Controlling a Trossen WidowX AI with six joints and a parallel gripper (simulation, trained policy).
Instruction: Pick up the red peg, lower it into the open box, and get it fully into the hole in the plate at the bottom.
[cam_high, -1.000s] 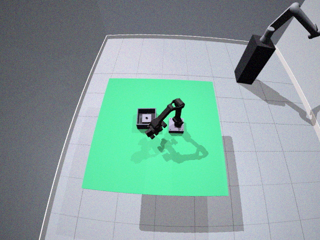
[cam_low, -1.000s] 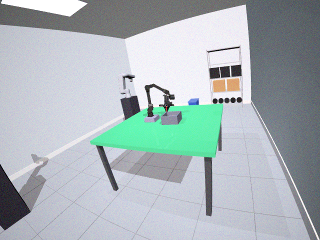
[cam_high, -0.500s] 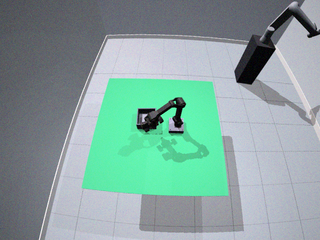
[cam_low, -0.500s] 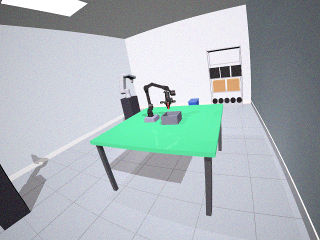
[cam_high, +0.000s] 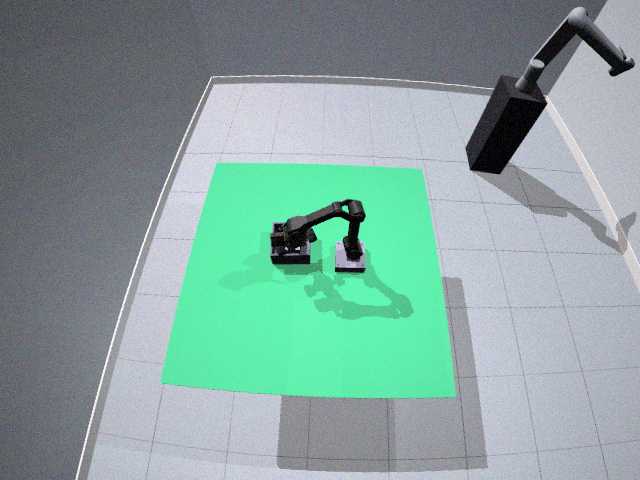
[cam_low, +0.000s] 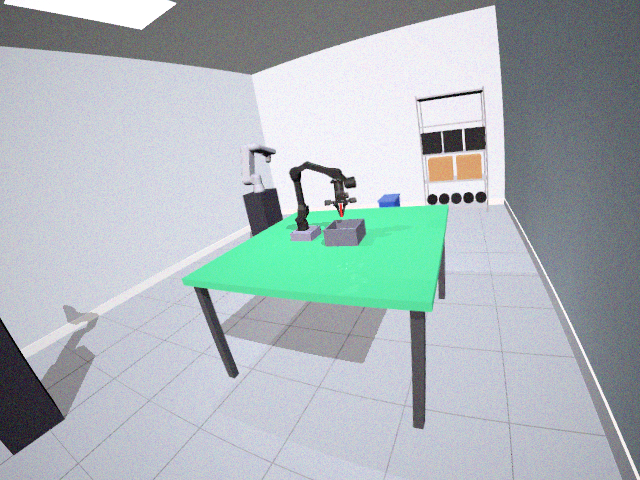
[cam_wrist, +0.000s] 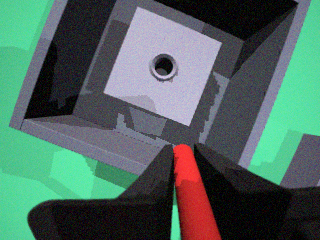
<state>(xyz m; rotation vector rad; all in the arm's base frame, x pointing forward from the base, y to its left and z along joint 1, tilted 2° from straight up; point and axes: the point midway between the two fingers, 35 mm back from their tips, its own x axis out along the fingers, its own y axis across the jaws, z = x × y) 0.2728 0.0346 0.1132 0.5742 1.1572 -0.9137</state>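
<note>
My gripper tip is now 80 mm above the grey plate, 50 mm to the left of it and 40 mm short of it. From my gripper tip the other things lie so: box: 100 mm below, 50 mm to the right, 40 mm ahead; red peg: 30 mm above, 10 mm to the left, 10 mm behind.
</note>
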